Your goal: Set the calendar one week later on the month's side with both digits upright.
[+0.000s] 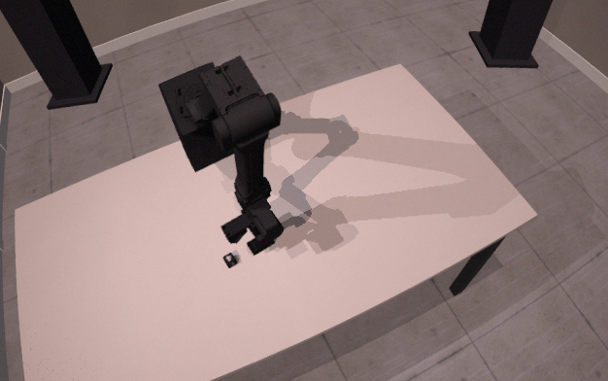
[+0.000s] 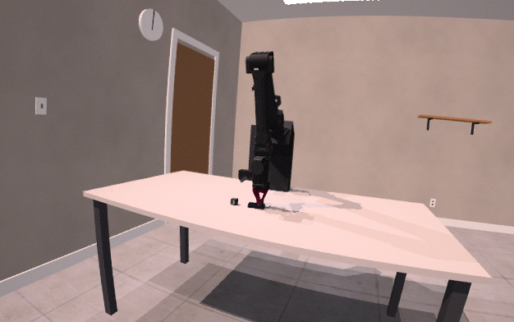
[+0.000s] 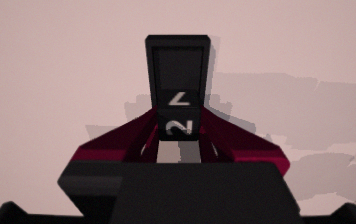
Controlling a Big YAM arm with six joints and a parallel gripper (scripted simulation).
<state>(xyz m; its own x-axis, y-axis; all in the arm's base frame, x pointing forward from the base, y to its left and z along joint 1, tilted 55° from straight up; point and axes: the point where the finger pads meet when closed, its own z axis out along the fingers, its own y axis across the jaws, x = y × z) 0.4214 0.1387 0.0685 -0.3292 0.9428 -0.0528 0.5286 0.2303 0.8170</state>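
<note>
Now: the black tray 1 cm ahead of my hand, 1 cm to the right of it and 2 cm below it. From my hand the other things lie so: black calendar block 7 cm ahead, 10 cm to the right, 1 cm below.
</note>
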